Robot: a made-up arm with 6 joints. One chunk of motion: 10 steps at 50 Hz.
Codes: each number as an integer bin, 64 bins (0 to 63) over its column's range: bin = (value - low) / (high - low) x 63, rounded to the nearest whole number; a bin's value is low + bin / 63 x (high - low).
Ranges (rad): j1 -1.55..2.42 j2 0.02..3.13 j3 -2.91..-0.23 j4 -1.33..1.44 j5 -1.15..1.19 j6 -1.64..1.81
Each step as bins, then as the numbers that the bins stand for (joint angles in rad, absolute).
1 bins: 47 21 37 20 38 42
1 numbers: 1.4117 1.0567 -1.3360 -0.4506 0.2614 0.6600
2 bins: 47 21 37 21 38 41
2 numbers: 1.4117 1.0567 -1.3360 -0.4067 0.2614 0.6052
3 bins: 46 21 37 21 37 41
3 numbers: 1.3487 1.0567 -1.3360 -0.4067 0.2243 0.6052
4 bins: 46 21 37 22 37 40
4 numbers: 1.3487 1.0567 -1.3360 -0.3627 0.2243 0.5505
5 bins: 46 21 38 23 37 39
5 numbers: 1.3487 1.0567 -1.2935 -0.3187 0.2243 0.4957
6 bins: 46 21 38 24 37 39
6 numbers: 1.3487 1.0567 -1.2935 -0.2748 0.2243 0.4957
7 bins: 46 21 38 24 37 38
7 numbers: 1.3487 1.0567 -1.2935 -0.2748 0.2243 0.4410
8 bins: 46 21 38 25 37 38
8 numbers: 1.3487 1.0567 -1.2935 -0.2308 0.2243 0.4410
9 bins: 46 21 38 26 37 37
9 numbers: 1.3487 1.0567 -1.2935 -0.1868 0.2243 0.3862
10 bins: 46 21 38 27 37 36
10 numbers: 1.3487 1.0567 -1.2935 -0.1429 0.2243 0.3314
